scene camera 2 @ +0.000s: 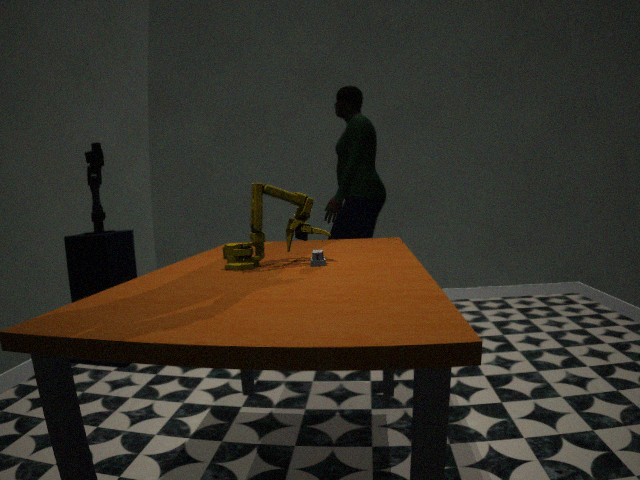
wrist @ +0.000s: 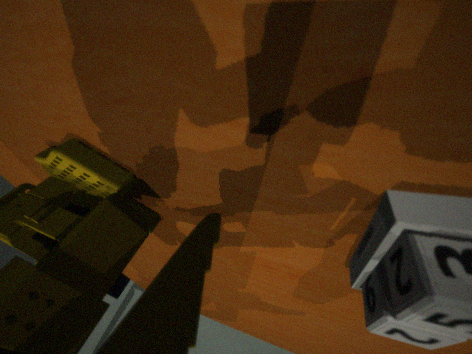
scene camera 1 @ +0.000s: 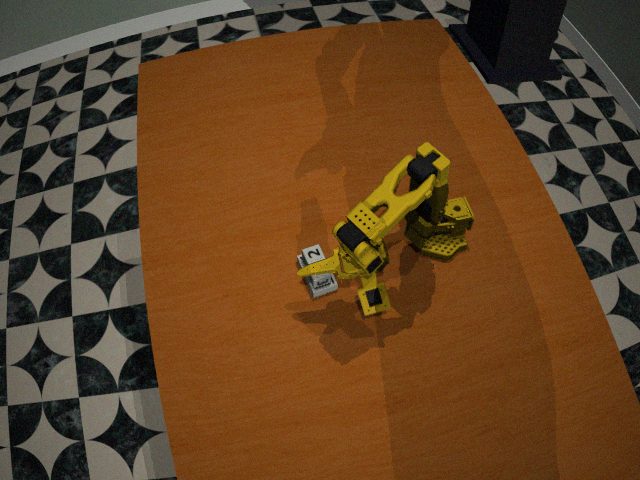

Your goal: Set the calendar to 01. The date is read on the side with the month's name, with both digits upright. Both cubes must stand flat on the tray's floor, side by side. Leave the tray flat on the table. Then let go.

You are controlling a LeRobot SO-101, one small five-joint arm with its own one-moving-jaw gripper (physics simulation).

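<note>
The light grey tray (scene camera 1: pixel 324 290) (scene camera 2: pixel 317 263) (wrist: pixel 432 207) stands on the table below the gripper. Small dark lettering shows on its near side in scene camera 1, too small to read. A white cube (scene camera 1: pixel 313 252) at the tray's far end has a 2 on top. In the wrist view, the white cubes (wrist: pixel 430 270) show 3, 2, 5 and other digits, partly cut off. The moving jaw hides the tray's middle in scene camera 1, so the date and the other cube's seat cannot be told. My gripper (scene camera 1: pixel 330 266) (scene camera 2: pixel 309 242) is wide open and empty, above and beside the tray.
The arm's yellow base (scene camera 1: pixel 439 245) (scene camera 2: pixel 240 258) stands on the wooden table (scene camera 1: pixel 232 361) (scene camera 2: pixel 336 315), to the tray's right in scene camera 1. A person (scene camera 2: pixel 359 155) is behind the table. A dark pedestal (scene camera 1: pixel 516 38) (scene camera 2: pixel 100 263) stands off the table's edge. Arm shadows cross the table.
</note>
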